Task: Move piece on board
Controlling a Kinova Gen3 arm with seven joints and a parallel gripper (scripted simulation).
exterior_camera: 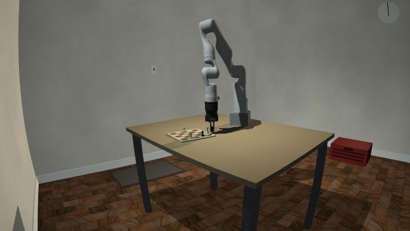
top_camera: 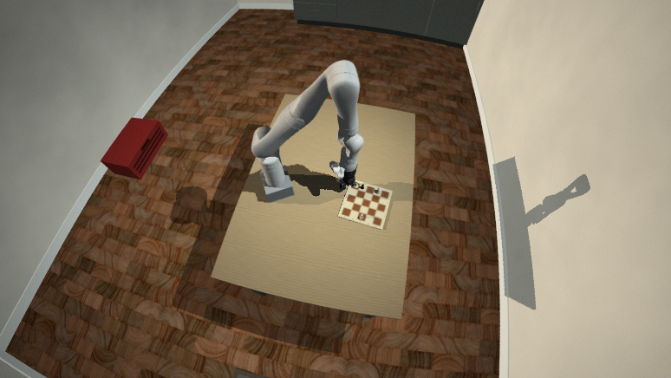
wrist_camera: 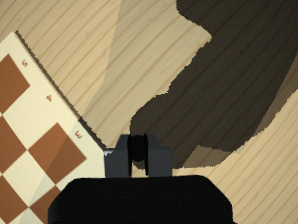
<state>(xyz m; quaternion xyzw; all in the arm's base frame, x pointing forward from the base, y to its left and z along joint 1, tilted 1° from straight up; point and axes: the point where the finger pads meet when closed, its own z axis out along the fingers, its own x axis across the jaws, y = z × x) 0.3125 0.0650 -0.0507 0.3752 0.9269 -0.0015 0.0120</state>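
Right now my hand is 120 mm short of the white pawn, 130 mm to the left of it and 10 mm above it. Round my hand: chessboard (130 mm ahead, 50 mm to the right, 30 mm below).
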